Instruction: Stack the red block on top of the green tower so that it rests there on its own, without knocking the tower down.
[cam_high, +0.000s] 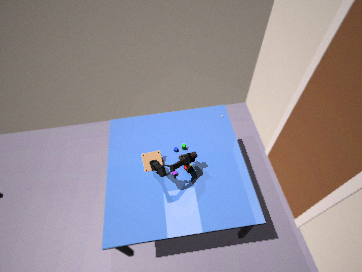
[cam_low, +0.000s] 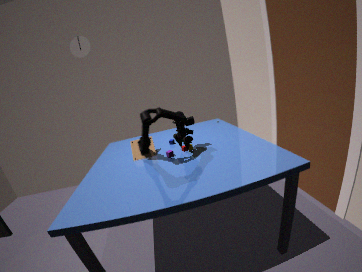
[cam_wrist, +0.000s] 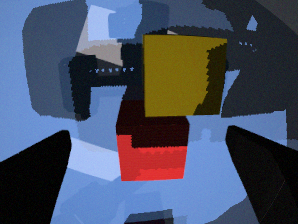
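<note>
Right now the red block is right at my gripper tip. Round my gripper tip: purple block: 120 mm behind, 30 mm to the right; yellow block: 40 mm ahead; small dark cube: 130 mm to the left, 80 mm ahead, 10 mm below.
</note>
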